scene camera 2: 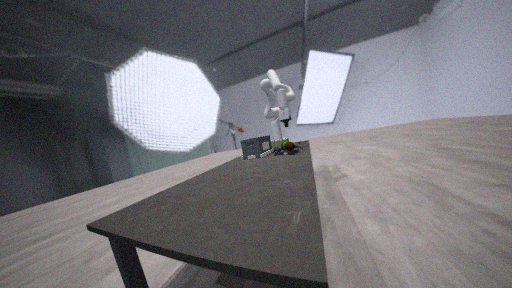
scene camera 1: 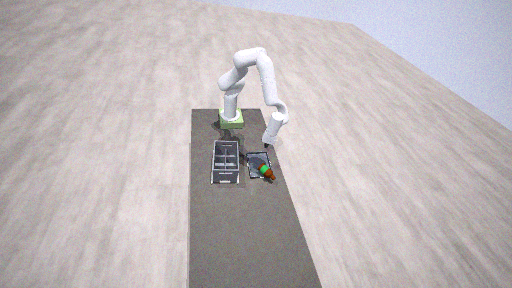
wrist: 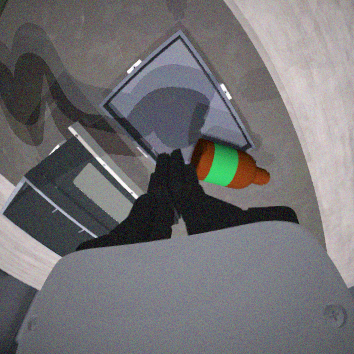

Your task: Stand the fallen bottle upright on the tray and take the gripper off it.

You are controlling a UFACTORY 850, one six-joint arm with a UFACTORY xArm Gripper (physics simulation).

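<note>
An orange-brown bottle with a green band (scene camera 1: 266, 171) (scene camera 2: 289, 146) (wrist: 223, 165) lies on its side across a corner of the tray (scene camera 1: 253, 161) (wrist: 140, 67). Its base end is over the tray and its neck sticks out past the rim on the side toward the table's edge. My gripper (scene camera 1: 266, 145) (scene camera 2: 286, 126) (wrist: 174, 167) is shut and empty. It hangs above the tray, apart from the bottle. In the wrist view its black fingertips are together, to the left of the bottle's base.
A grey crate with compartments (scene camera 1: 214, 162) (scene camera 2: 256, 147) (wrist: 37, 187) stands beside the tray. The arm's green base (scene camera 1: 231, 122) is at the far end of the dark table (scene camera 1: 240, 225) (scene camera 2: 225, 215). The table's long edge runs close to the bottle's neck.
</note>
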